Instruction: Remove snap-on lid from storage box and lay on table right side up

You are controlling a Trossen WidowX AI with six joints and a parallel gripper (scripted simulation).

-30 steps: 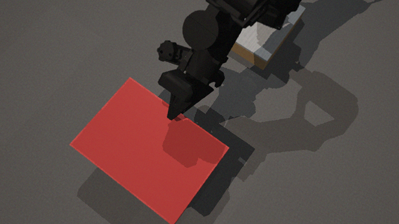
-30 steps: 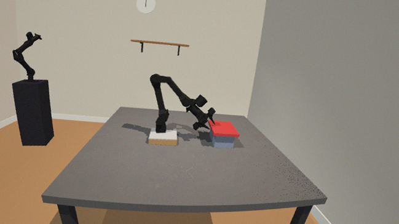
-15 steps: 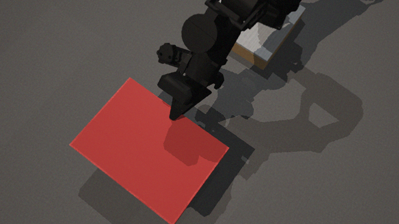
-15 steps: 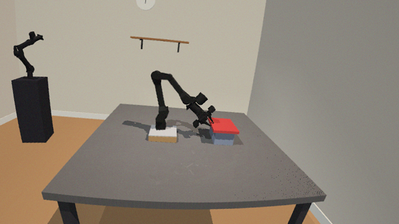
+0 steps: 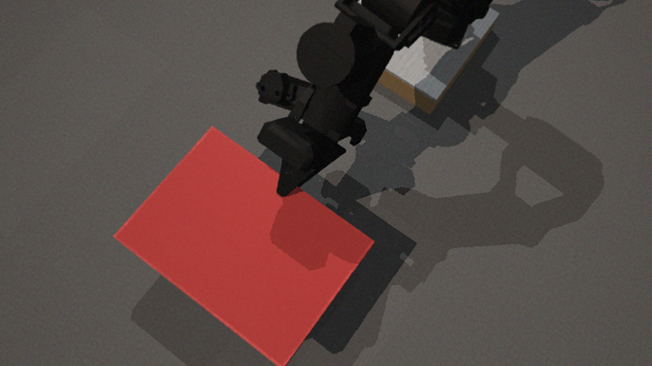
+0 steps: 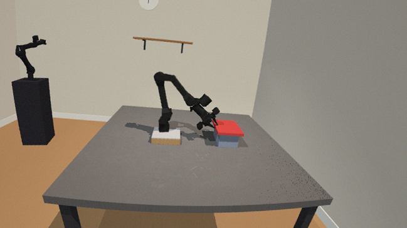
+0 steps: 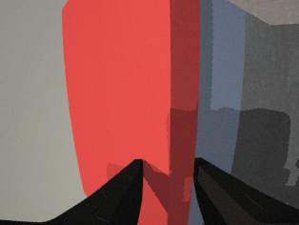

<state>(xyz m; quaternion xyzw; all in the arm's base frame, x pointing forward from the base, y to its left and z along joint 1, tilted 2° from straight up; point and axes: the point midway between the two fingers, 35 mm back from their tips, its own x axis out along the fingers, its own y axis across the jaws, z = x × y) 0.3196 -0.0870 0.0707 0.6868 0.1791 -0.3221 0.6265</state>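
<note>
My gripper tip is now 7 cm short of the red lid and 2 cm to the left of it. Also, from my gripper tip: grey-blue storage box (7 cm ahead, 2 cm to the right, 5 cm below).
</note>
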